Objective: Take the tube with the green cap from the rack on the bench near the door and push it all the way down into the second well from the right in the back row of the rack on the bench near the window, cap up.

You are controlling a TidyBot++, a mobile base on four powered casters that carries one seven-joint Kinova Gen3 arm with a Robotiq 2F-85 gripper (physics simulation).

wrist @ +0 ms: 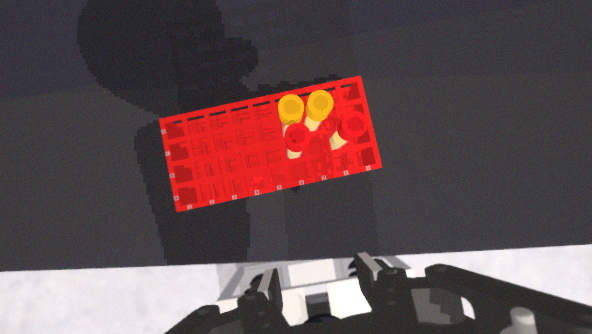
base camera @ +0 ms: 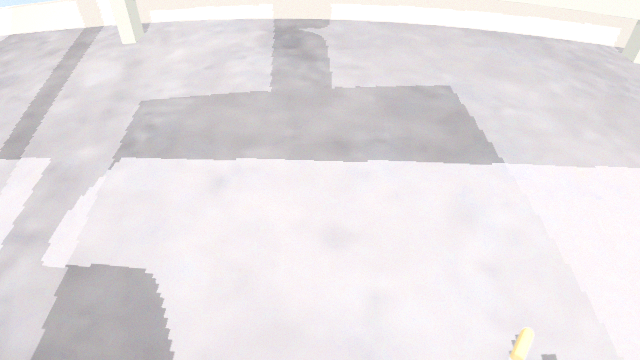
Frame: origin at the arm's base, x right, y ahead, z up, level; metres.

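Where they show: gripper, fingertip midpoint: (wrist: 318, 277).
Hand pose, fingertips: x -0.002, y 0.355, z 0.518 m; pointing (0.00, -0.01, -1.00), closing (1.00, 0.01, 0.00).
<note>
Each offset is from my fingertips to the centre of the thing. "*": to the spot under its first point. Level surfaces: height alone.
A red rack @(dx -0.023, dy +0.098, dz -0.124 m) (wrist: 225, 197) with a grid of wells sits on a dark bench @(dz -0.152 m) (wrist: 475, 200) in the wrist view, seen from above and slightly turned. Two yellow-capped tubes @(dx -0.001, dy +0.111, dz -0.089 m) (wrist: 291, 108) @(dx +0.021, dy +0.111, dz -0.089 m) (wrist: 320, 104) and two red-capped tubes @(dx +0.000, dy +0.089, dz -0.089 m) (wrist: 297, 137) @(dx +0.043, dy +0.091, dz -0.089 m) (wrist: 354, 124) stand in its right half. A green cap does not show in either view. My gripper (wrist: 318, 277) is partly open and empty. In the wrist view its fingertips appear below the rack, over the bench's near edge. The gripper does not show in the base camera view.
A pale yellow rounded rod @(* dx +0.212, dy -0.140, dz -0.899 m) (base camera: 522, 344) shows at the bottom right of the base camera view; what it belongs to is unclear. A pale post (base camera: 128, 22) stands at the upper left, before the far wall. Part of a white and grey body (wrist: 312, 272) shows between the fingers.
</note>
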